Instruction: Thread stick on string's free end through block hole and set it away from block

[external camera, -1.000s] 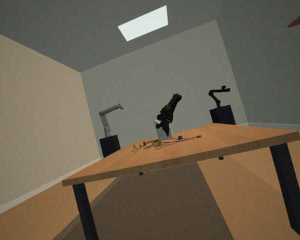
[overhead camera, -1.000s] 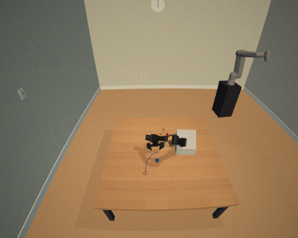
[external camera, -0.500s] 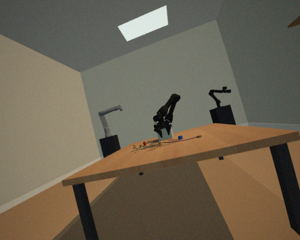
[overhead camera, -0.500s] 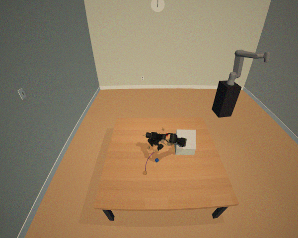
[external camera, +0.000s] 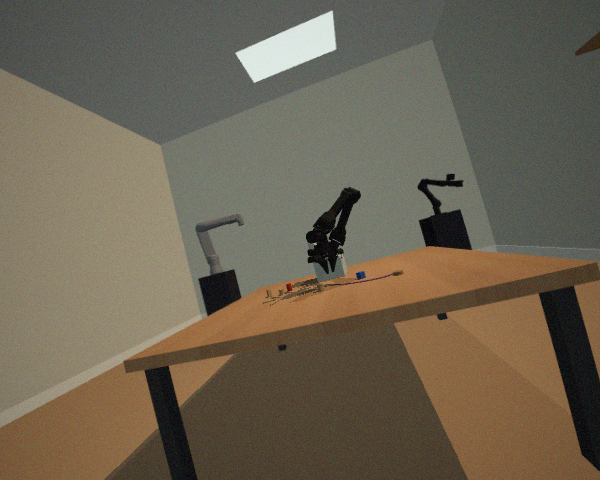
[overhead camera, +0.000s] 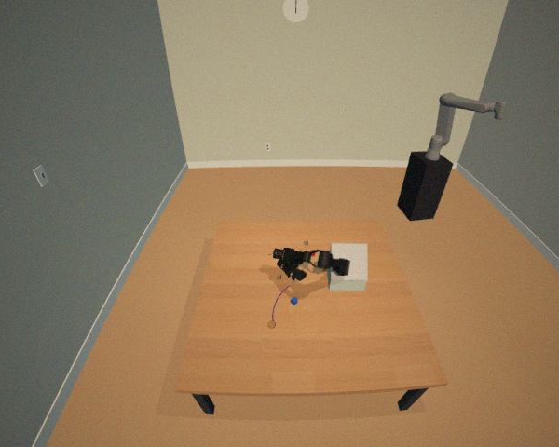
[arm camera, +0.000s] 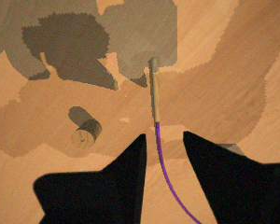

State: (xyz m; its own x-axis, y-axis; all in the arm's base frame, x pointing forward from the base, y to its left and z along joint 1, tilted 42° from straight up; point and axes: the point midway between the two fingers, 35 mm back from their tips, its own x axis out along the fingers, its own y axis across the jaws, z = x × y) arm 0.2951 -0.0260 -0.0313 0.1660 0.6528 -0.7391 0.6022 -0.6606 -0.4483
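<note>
My gripper tip is 10 mm past the thin wooden stick, 10 mm to the left of it and 60 mm above it. The rest, counted from my gripper tip: blue block (130 mm to the left, 40 mm below); then wooden cylinder (70 mm ahead, 60 mm to the right, 40 mm below); then red piece (190 mm behind, 240 mm to the right, 40 mm below).
</note>
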